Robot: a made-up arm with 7 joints. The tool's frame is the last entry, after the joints.
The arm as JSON. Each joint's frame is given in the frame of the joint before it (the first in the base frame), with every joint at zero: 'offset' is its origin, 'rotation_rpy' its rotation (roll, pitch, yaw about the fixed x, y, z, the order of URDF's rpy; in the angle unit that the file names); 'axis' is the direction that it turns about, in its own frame. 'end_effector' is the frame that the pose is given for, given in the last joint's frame.
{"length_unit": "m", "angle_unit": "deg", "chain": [
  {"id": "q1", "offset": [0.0, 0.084, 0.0], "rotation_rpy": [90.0, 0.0, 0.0], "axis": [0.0, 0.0, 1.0]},
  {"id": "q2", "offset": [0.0, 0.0, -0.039], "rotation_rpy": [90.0, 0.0, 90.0], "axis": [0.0, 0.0, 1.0]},
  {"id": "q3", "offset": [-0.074, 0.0, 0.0], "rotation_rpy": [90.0, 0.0, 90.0], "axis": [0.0, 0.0, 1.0]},
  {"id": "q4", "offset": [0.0, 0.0, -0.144], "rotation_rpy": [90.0, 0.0, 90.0], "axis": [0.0, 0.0, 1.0]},
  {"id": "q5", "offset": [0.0, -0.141, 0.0], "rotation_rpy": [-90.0, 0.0, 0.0], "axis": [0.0, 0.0, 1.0]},
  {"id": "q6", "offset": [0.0, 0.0, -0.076], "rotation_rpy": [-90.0, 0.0, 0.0], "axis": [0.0, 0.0, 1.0]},
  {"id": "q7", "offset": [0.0, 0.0, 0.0], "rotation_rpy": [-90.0, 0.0, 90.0], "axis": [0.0, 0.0, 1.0]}
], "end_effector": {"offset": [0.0, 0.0, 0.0], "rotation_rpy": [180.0, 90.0, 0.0]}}
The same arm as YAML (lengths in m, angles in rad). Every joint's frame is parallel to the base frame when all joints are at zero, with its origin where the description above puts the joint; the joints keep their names.
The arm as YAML. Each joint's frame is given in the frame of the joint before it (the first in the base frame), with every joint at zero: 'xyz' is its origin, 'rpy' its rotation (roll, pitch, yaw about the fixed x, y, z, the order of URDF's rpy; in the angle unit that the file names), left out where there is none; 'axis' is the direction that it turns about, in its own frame. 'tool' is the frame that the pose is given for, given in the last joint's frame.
units:
  length: m
  angle: rad
joints:
  - name: q1
    type: revolute
    origin:
      xyz: [0.0, 0.084, 0.0]
    axis: "-y"
  - name: q2
    type: revolute
    origin:
      xyz: [0.0, 0.039, 0.0]
    axis: "+x"
  - name: q3
    type: revolute
    origin:
      xyz: [0.0, 0.0, -0.074]
    axis: "+z"
  - name: q4
    type: revolute
    origin:
      xyz: [0.0, 0.0, -0.144]
    axis: "-y"
  - name: q5
    type: revolute
    origin:
      xyz: [0.0, 0.0, -0.141]
    axis: "+z"
  - name: q6
    type: revolute
    origin:
      xyz: [0.0, 0.0, -0.076]
    axis: "+y"
  - name: q7
    type: revolute
    origin:
      xyz: [0.0, 0.0, 0.0]
    axis: "-x"
tool:
  origin:
    xyz: [0.0, 0.0, 0.0]

